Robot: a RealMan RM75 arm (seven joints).
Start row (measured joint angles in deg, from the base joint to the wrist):
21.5 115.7 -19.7 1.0 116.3 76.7 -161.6
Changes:
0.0 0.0 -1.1 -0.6 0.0 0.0 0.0
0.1 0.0 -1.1 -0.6 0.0 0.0 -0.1
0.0 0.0 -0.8 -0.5 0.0 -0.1 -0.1
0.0 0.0 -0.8 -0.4 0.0 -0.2 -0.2
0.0 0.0 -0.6 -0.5 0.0 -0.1 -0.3
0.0 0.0 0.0 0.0 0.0 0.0 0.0
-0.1 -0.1 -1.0 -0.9 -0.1 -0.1 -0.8
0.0 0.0 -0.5 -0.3 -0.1 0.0 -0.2
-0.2 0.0 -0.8 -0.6 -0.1 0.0 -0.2
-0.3 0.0 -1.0 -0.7 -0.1 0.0 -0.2
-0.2 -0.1 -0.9 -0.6 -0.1 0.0 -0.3
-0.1 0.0 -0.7 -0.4 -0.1 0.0 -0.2
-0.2 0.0 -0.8 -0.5 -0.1 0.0 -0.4
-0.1 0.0 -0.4 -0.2 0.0 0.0 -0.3
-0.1 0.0 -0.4 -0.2 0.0 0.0 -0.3
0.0 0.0 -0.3 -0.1 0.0 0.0 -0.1
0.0 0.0 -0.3 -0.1 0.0 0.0 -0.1
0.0 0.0 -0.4 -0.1 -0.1 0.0 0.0
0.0 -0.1 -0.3 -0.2 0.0 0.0 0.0
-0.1 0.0 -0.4 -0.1 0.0 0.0 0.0
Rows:
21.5 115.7 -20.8 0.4 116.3 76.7 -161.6
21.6 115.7 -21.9 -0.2 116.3 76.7 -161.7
21.6 115.7 -22.7 -0.7 116.3 76.6 -161.8
21.6 115.7 -23.5 -1.1 116.3 76.4 -162.0
21.6 115.7 -24.1 -1.6 116.3 76.3 -162.3
21.6 115.7 -24.1 -1.6 116.3 76.3 -162.3
21.5 115.6 -25.1 -2.5 116.2 76.2 -163.1
21.5 115.6 -25.6 -2.8 116.1 76.2 -163.3
21.3 115.6 -26.4 -3.4 116.0 76.2 -163.5
21.0 115.6 -27.4 -4.1 115.9 76.2 -163.7
20.8 115.5 -28.3 -4.7 115.8 76.2 -164.0
20.7 115.5 -29.0 -5.1 115.7 76.2 -164.2
20.5 115.5 -29.8 -5.6 115.6 76.2 -164.6
20.4 115.5 -30.2 -5.8 115.6 76.2 -164.9
20.3 115.5 -30.6 -6.0 115.6 76.2 -165.2
20.3 115.5 -30.9 -6.1 115.6 76.2 -165.3
20.3 115.5 -31.2 -6.2 115.6 76.2 -165.4
20.3 115.5 -31.6 -6.3 115.5 76.2 -165.4
20.3 115.4 -31.9 -6.5 115.5 76.2 -165.4
20.2 115.4 -32.3 -6.6 115.5 76.2 -165.4

